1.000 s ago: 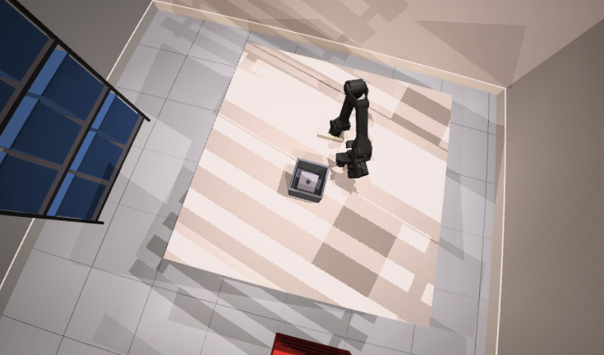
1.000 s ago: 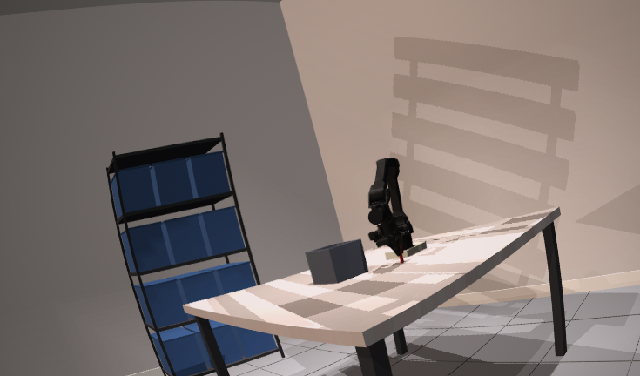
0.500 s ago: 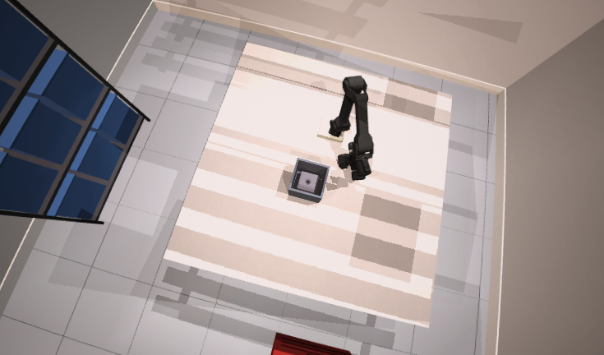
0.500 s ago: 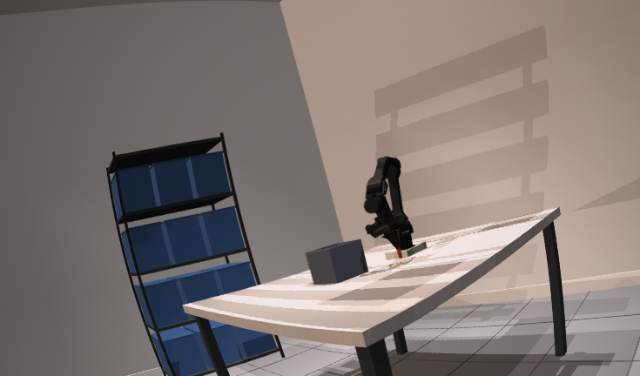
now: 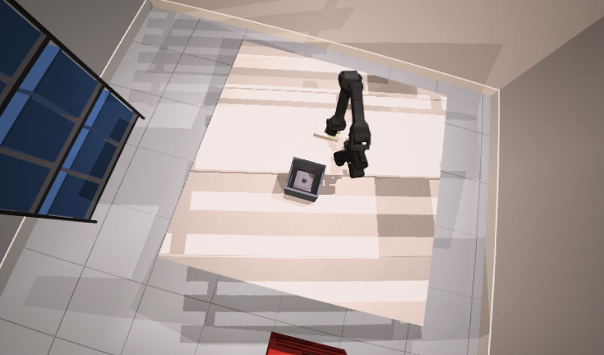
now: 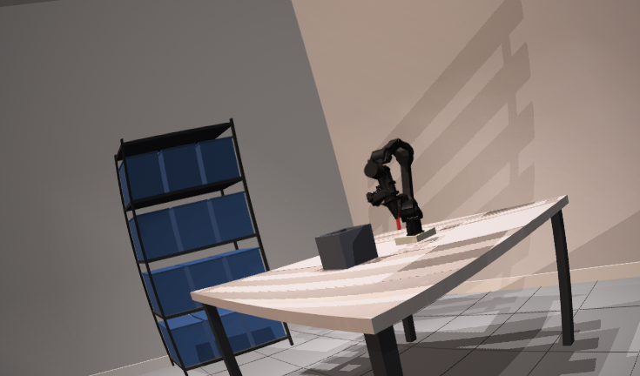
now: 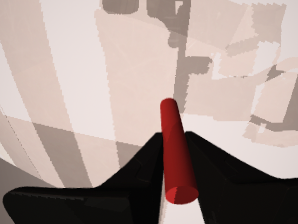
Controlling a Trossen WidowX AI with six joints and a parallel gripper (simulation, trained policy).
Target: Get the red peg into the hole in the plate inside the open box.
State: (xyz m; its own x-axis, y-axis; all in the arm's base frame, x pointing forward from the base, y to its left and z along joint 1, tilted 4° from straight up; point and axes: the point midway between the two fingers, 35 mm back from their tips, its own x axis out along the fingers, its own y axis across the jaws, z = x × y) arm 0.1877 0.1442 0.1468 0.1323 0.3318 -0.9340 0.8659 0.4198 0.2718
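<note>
The light plate is 14 cm ahead of my gripper tip, 19 cm to the right of it and 9 cm below it. From my gripper tip the other things lie so: red peg: right at my gripper tip.
</note>
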